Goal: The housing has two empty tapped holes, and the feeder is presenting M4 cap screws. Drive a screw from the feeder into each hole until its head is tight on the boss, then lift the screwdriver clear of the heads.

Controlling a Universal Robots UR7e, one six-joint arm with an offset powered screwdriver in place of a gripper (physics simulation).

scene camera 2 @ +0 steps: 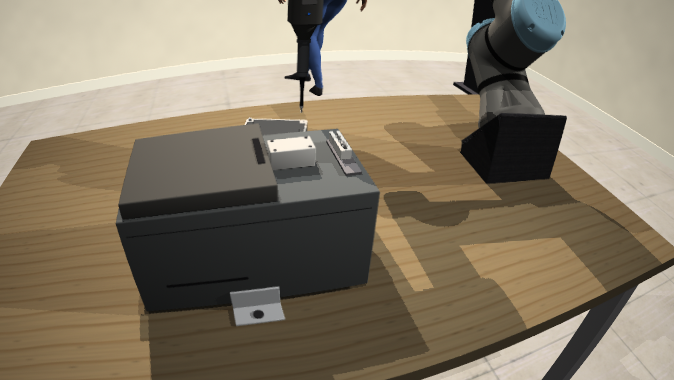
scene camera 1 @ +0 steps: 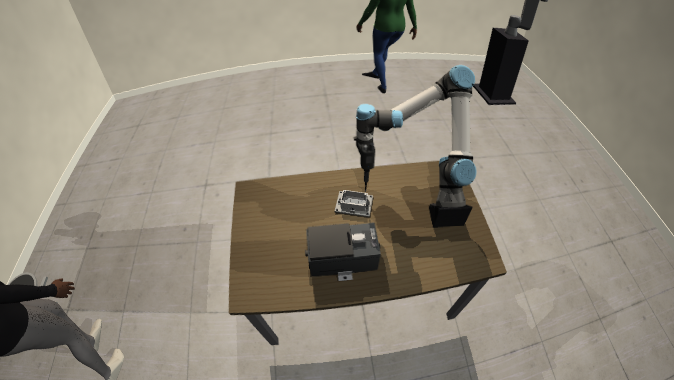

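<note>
The housing [scene camera 1: 354,209] [scene camera 2: 280,125] is a light grey, open-topped casting behind the feeder; the feeder hides much of it in scene camera 2. The dark feeder [scene camera 1: 328,242] [scene camera 2: 245,250] has a white screw block [scene camera 2: 342,145] at its right side, with small dark marks too small to tell apart. My screwdriver [scene camera 1: 366,189] [scene camera 2: 301,109] points straight down, its tip above the housing's back right corner and apart from it. A small grey screw shows at the tip in scene camera 2. The tapped holes are too small to make out.
The wooden table [scene camera 1: 270,285] [scene camera 2: 65,260] carries the housing, the feeder and the arm's black base [scene camera 1: 450,216] [scene camera 2: 522,150] at the right. A silver bracket [scene camera 1: 345,276] [scene camera 2: 257,306] projects at the feeder's front. A person in green [scene camera 1: 390,17] stands beyond the table; another person [scene camera 1: 42,320] is at lower left.
</note>
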